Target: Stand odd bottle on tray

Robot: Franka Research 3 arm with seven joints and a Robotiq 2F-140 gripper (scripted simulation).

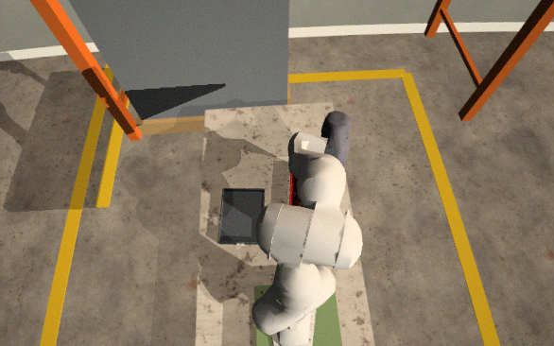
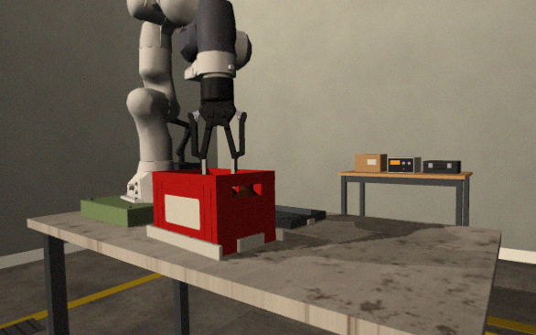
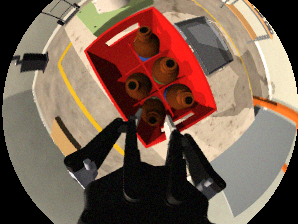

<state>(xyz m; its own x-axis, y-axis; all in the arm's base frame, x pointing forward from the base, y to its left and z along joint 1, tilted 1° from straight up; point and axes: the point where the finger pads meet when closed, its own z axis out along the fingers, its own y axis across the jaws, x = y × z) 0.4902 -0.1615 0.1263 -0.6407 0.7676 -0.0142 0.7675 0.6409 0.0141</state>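
Right now my hand is 90 mm above the brown bottle, 80 mm past it and 10 mm to the right of it. From my hand the other things lie so: dark tray 350 mm to the left, 160 mm below, 90 mm behind; red crate 90 mm below, 80 mm behind, 50 mm to the left.
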